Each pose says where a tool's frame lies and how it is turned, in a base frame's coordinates. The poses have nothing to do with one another.
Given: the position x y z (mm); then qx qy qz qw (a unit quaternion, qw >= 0).
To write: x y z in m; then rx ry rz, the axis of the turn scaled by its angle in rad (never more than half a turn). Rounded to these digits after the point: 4 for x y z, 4 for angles.
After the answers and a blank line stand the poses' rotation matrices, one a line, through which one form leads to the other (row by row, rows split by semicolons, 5 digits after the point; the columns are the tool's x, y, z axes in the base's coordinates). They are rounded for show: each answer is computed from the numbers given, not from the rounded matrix.
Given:
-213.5 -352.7 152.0 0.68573 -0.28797 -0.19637 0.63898
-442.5 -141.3 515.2 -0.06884 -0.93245 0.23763 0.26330
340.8 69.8 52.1 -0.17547 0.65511 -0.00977 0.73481
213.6 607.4 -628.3 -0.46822 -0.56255 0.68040 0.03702
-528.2 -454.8 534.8 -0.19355 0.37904 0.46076 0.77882
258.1 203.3 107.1 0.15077 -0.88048 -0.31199 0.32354
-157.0 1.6 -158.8 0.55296 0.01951 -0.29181 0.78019
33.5 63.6 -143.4 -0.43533 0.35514 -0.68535 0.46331
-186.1 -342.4 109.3 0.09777 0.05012 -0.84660 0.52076
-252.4 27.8 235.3 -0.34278 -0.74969 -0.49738 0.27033
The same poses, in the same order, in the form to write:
-0.2135 -0.3527 0.1520 1.5647 -0.6571 -0.4481
-0.4425 -0.1413 0.5152 -0.1862 -2.5215 0.6426
0.3408 0.0698 0.0521 -0.3857 1.4399 -0.0215
0.2136 0.6074 -0.6283 -1.4373 -1.7268 2.0886
-0.5282 -0.4548 0.5348 -0.4184 0.8194 0.9961
0.2581 0.2033 0.1071 0.3956 -2.3102 -0.8186
-0.1570 0.0016 -0.1588 1.1948 0.0422 -0.6305
0.0335 0.0636 -0.1434 -1.0700 0.8729 -1.6845
-0.1861 -0.3424 0.1093 0.2343 0.1201 -2.0291
-0.2524 0.0278 0.2353 -0.9236 -2.0200 -1.3402

0.75703 -0.14399 -0.63732; -0.64589 -0.01756 -0.76323; 0.09870 0.98942 -0.10629
-0.85187 0.00324 -0.52375; 0.25352 0.87759 -0.40691; 0.45831 -0.47941 -0.74841
0.14147 -0.21555 0.96619; -0.24426 0.93823 0.24507; -0.95933 -0.27068 0.08008
-0.55880 0.47641 -0.67880; 0.57717 -0.36434 -0.73085; -0.59550 -0.80018 -0.07138
0.28805 -0.86443 0.41205; 0.57098 0.50047 0.65078; -0.76877 0.04781 0.63773
-0.74518 -0.06362 -0.66382; -0.46739 0.75986 0.45185; 0.47567 0.64697 -0.59597
0.82893 0.47691 -0.29228; -0.43376 0.21816 -0.87422; -0.35316 0.85145 0.38771
-0.19166 0.32585 0.92579; -0.94427 -0.31844 -0.08341; 0.26763 -0.89018 0.36873
-0.43850 0.89156 -0.11334; -0.87196 -0.45259 -0.18669; -0.21775 0.01697 0.97586
-0.61885 0.78287 -0.06434; 0.24504 0.27023 0.93109; 0.74631 0.56044 -0.35907

